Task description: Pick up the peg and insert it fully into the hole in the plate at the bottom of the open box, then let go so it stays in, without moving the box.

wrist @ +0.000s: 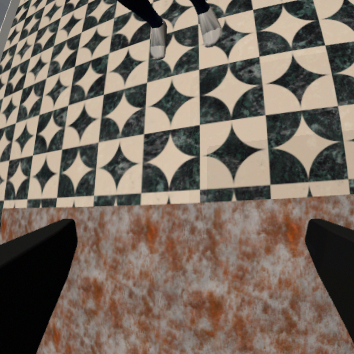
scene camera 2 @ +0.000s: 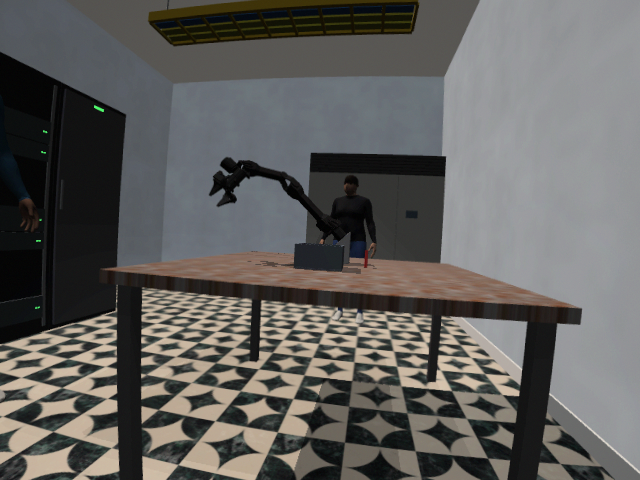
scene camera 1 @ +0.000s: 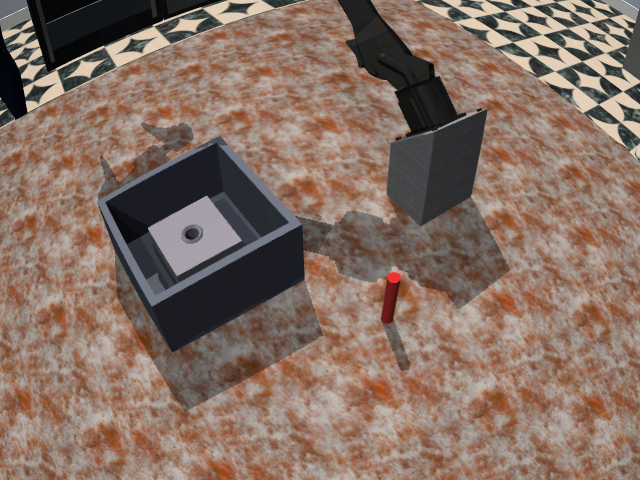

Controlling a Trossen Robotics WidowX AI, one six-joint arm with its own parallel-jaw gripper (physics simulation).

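Seen in the pictures: gripper, fingertip midpoint: [wrist: 194, 231] [scene camera 2: 213, 201]; arm's base, link origin: [scene camera 2: 342, 238] [scene camera 1: 437, 125].
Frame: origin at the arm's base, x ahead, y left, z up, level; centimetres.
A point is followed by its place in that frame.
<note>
The red peg [scene camera 1: 390, 299] {y 10.7, x 18.9, z -7.7 cm} [scene camera 2: 366, 258] {y 10.3, x 19.0, z -8.5 cm} stands upright on the table, apart from the box. The dark blue-grey open box [scene camera 1: 235, 307] {y -1.3, x 31.1, z -10.7 cm} [scene camera 2: 318, 257] {y -11.4, x 39.7, z -7.8 cm} stands to its left in the first scene view. The pale plate [scene camera 1: 214, 217] {y -11.0, x 26.7, z -6.9 cm} lies at the bottom of the box, and its round hole [scene camera 1: 192, 234] {y -11.5, x 29.9, z -8.0 cm} shows empty. My gripper [scene camera 2: 215, 199] {y -63.1, x 17.1, z 14.3 cm} [wrist: 194, 231] {y -63.1, x 17.1, z 14.3 cm} is open with nothing between the fingers. It is high above the table, to the left of the box and peg in the second scene view. The gripper does not show in the first scene view, and the peg and box do not show in the wrist view.
A tall grey metal block [scene camera 1: 452, 167] {y 3.7, x 0.7, z -4.2 cm} [scene camera 2: 347, 249] {y 2.3, x 5.1, z -5.4 cm} stands behind the peg, close to the arm's lower links [scene camera 1: 426, 103] {y -0.9, x 1.7, z 3.9 cm}. The far table edge and tiled floor show in the wrist view. A person [scene camera 2: 351, 214] stands beyond the table, and dark cabinets [scene camera 2: 90, 206] stand at the left.
</note>
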